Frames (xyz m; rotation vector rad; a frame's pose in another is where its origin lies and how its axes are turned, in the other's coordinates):
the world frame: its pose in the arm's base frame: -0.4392 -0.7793 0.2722 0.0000 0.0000 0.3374
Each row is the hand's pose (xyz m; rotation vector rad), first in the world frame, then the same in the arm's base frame.
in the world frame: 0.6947 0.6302 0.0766 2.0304 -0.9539 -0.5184
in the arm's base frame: 0.0077 0.0453 0.3488 2.1334 -0.5916 -0.3342
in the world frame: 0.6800 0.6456 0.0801 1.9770 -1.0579 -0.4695
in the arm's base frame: -0.0113 0.0550 0.3523 2.1019 -0.7027 -0.2852
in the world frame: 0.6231 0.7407 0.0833 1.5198 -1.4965 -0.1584
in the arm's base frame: -0.0964 0.1259 0.3555 1.7463 -1.2179 0.0406
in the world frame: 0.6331 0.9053 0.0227 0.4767 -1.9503 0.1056
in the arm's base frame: -0.1415 0.2845 0.2949 0.8025 -1.8545 0.3204
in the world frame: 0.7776 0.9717 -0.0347 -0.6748 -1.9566 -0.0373
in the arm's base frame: -0.0271 0.3950 0.2375 -0.3374 -2.0462 0.1699
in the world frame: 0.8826 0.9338 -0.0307 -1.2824 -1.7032 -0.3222
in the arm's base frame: 0.0845 0.3940 0.2415 -0.9716 -1.8815 -0.1224
